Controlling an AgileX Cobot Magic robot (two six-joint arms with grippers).
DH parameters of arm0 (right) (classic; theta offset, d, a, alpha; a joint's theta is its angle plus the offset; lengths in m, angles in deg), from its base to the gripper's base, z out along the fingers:
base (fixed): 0 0 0 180
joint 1: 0 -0.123 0 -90
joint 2: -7.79 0 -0.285 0
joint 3: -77.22 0 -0.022 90
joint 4: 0 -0.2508 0 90
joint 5: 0 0 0.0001 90
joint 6: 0 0.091 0 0
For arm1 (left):
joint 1: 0 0.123 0 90
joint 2: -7.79 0 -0.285 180
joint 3: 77.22 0 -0.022 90
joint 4: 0 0.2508 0 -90
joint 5: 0 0 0.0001 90
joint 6: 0 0.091 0 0
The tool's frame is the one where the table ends.
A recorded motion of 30 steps. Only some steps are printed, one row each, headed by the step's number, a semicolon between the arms.
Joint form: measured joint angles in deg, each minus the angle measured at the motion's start. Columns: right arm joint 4, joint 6, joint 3, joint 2, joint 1, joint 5; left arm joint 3, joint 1, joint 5, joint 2, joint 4, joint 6.
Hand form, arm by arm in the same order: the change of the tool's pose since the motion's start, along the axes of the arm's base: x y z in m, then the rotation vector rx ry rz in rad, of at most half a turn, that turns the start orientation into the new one. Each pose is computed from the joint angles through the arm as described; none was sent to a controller.
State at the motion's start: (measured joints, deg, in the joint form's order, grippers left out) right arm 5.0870 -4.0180 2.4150 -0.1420 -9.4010 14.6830; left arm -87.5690 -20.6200 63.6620 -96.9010 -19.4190 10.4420
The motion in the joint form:
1: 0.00 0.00 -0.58 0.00 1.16 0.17; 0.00 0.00 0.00 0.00 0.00 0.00
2: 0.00 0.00 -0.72 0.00 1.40 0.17; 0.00 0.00 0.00 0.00 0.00 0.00
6: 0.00 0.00 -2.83 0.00 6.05 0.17; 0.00 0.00 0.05 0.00 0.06 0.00
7: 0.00 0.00 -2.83 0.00 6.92 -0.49; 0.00 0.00 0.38 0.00 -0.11 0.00
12: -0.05 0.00 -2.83 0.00 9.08 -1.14; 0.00 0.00 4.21 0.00 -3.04 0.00
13: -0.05 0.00 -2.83 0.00 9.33 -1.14; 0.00 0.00 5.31 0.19 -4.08 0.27
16: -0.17 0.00 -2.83 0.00 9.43 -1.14; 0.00 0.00 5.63 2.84 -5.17 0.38
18: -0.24 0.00 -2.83 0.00 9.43 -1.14; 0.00 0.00 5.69 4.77 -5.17 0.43
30: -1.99 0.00 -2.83 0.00 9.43 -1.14; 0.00 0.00 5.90 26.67 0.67 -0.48
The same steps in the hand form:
1: 0.0005 -0.0011 -0.0037 -0.0020 0.0129 -0.0205; 0.0000 0.0000 0.0000 0.0000 0.0000 0.0000
2: 0.0006 -0.0013 -0.0045 -0.0023 0.0153 -0.0247; 0.0000 0.0000 0.0000 0.0000 0.0000 0.0000
6: 0.0020 -0.0056 -0.0169 -0.0058 0.0521 -0.1058; 0.0000 0.0001 -0.0001 0.0012 0.0004 -0.0004
7: 0.0022 -0.0064 -0.0159 -0.0043 0.0407 -0.1200; -0.0006 0.0000 -0.0002 0.0003 0.0066 -0.0021
12: 0.0024 -0.0084 -0.0149 -0.0018 0.0296 -0.1566; -0.0076 -0.0026 -0.0005 -0.0272 0.0836 -0.0222
13: 0.0024 -0.0086 -0.0149 -0.0018 0.0296 -0.1610; -0.0103 -0.0034 0.0008 -0.0386 0.1015 -0.0327
16: 0.0023 -0.0086 -0.0149 0.0004 0.0297 -0.1625; -0.0202 -0.0013 0.0172 -0.0700 0.0683 -0.0379
18: 0.0023 -0.0086 -0.0149 0.0016 0.0298 -0.1624; -0.0273 0.0014 0.0285 -0.0807 0.0371 -0.0406
30: 0.0024 -0.0080 -0.0149 0.0319 0.0323 -0.1596; -0.1254 0.0469 0.1329 -0.1171 -0.3466 -0.0249

